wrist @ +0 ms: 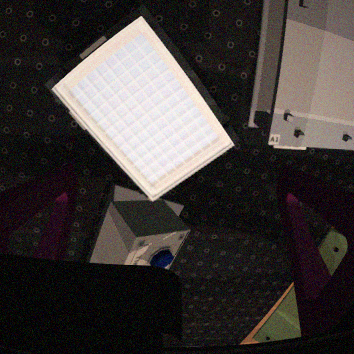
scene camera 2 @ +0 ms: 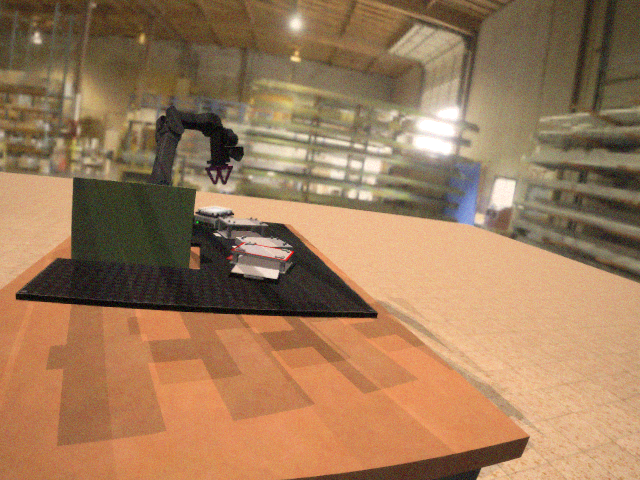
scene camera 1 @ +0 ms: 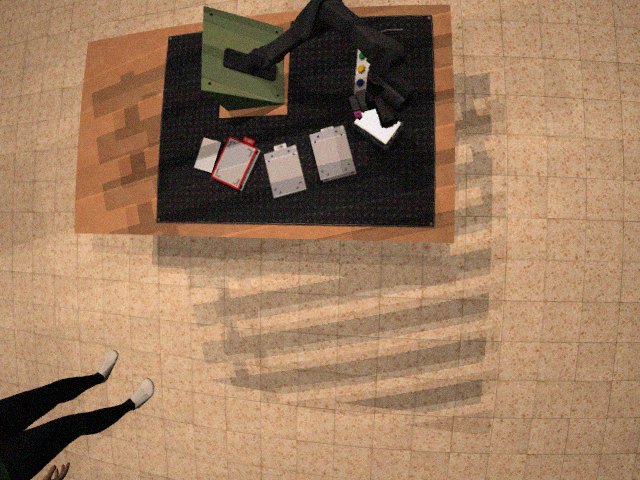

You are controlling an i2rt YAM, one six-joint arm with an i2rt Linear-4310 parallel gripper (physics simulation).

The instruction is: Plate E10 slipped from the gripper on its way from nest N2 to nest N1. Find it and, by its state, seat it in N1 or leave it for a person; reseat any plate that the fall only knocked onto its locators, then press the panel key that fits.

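Frame: origin at the arm's base, x ahead, y left, z up, level; metres.
Seen in the pictures: gripper, between the fingertips: (wrist: 176, 175) (scene camera 2: 219, 184) (scene camera 1: 374, 113); arm's base, origin of its link: (scene camera 2: 148, 221) (scene camera 1: 250, 65).
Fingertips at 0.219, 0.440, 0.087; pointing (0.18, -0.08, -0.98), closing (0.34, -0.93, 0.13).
Pixels of each thing's top centre, then the offset from my fingertips to it, as dx, dy, dz. "spot": a spot on its surface instead. Level surfaces: height alone.
- white gridded plate, centre of its top: (wrist: 146, 115) (scene camera 1: 377, 122) (scene camera 2: 215, 208) -0.004, +0.009, -0.100
- dark nest, a spot on its surface: (wrist: 220, 112) spot: +0.014, -0.051, -0.116
- grey nest marked A1, centre of its top: (wrist: 341, 70) (scene camera 1: 331, 151) (scene camera 2: 243, 218) +0.097, -0.141, -0.105
- second grey nest, centre of its top: (scene camera 2: 264, 239) (scene camera 1: 283, 171) +0.156, -0.311, -0.137
- key panel, centre of its top: (wrist: 119, 309) (scene camera 1: 368, 60) -0.219, -0.024, -0.088
- pale flat piece, centre of its top: (scene camera 2: 256, 271) (scene camera 1: 207, 155) +0.089, -0.616, -0.157
- black mat, height of its surface: dz -0.171
- wooden table, height of its surface: dz -0.184
My gripper (scene camera 2: 219, 175) (wrist: 176, 175) is open and empty above the mat. In the wrist view a white gridded plate (wrist: 145, 107) lies ahead of the fingers on a dark nest (wrist: 220, 112); the plate also shows in scene camera 1 (scene camera 1: 377, 126) and scene camera 2 (scene camera 2: 214, 210). Dark nest edge shows along its upper sides; I cannot tell if it is level. A grey nest marked A1 (wrist: 310, 75) (scene camera 1: 333, 153) stands beside it. A second grey nest (scene camera 1: 285, 170) and a red-rimmed one (scene camera 1: 235, 162) (scene camera 2: 263, 252) stand further left. The key panel (scene camera 1: 360, 76) has green, yellow and blue keys. No E10 label is readable.
A pale flat piece (scene camera 1: 207, 155) (scene camera 2: 255, 271) lies beside the red-rimmed nest. An upright green board (scene camera 1: 217, 31) (scene camera 2: 133, 222) stands on the black mat (scene camera 1: 392, 201) (scene camera 2: 155, 294). The wooden table (scene camera 1: 118, 206) surrounds the mat. A person's legs (scene camera 1: 67, 387) show at lower left.
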